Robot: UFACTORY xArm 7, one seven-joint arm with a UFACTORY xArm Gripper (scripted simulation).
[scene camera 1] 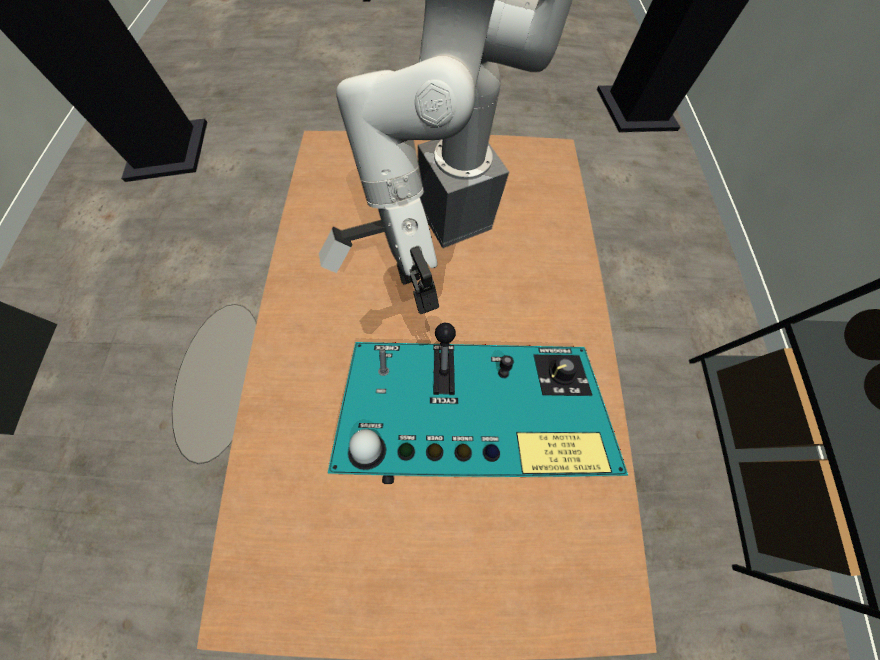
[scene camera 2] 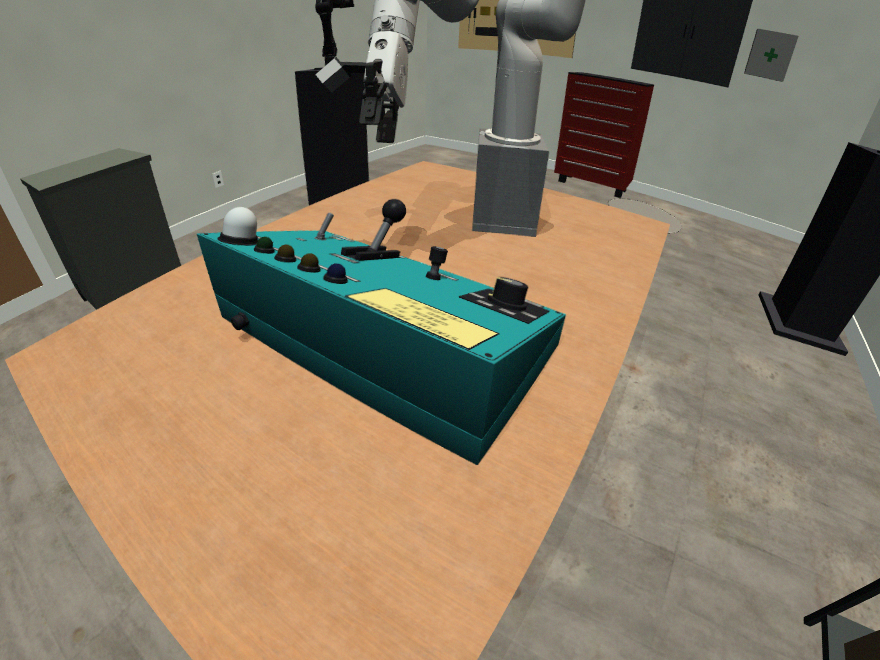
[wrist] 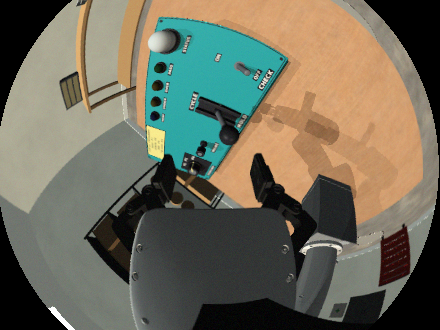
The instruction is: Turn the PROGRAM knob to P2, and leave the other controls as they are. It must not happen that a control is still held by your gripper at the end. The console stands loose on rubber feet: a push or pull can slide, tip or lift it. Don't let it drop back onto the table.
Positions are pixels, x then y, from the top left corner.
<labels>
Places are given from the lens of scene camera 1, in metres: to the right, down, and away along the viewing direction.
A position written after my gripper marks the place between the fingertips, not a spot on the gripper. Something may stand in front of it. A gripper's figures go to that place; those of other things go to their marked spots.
my gripper [scene camera 1: 419,295]: -0.03, -0.06, 0.54
teal console [scene camera 1: 546,417]: 0.20, 0.16, 0.62
</labels>
